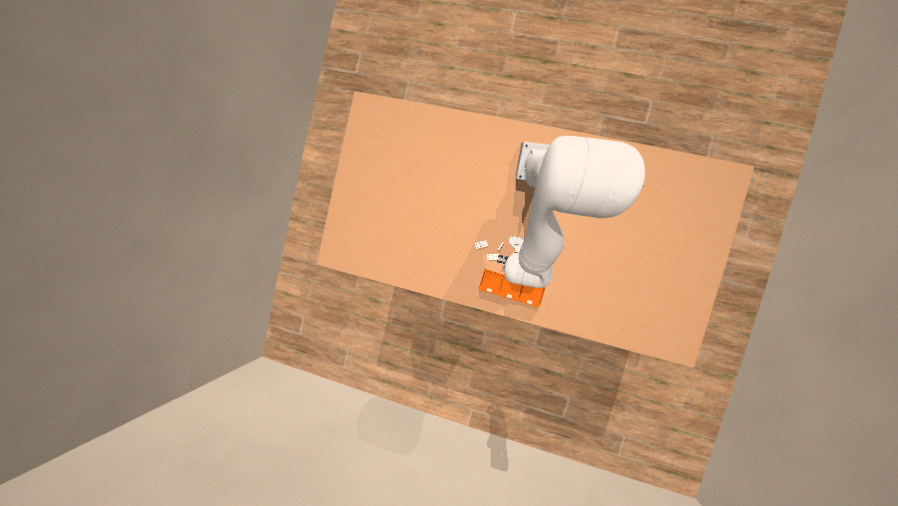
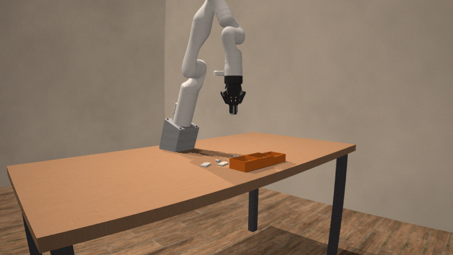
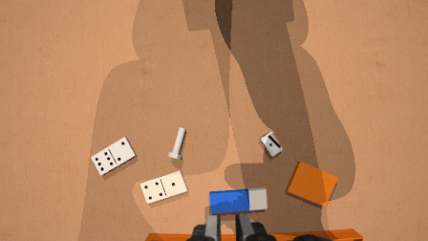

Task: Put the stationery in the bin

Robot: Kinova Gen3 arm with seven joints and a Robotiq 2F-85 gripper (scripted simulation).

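Right now my hand is 20 cm above the tray, 12 cm short of it and 1 cm to the right of it. From my hand the other things lie so: pencil sharpener 21 cm below, 6 cm to the left, 3 cm behind; then blue eraser 21 cm below, 3 cm ahead, 2 cm to the left; then small bolt 21 cm below, 5 cm behind, 4 cm to the right.
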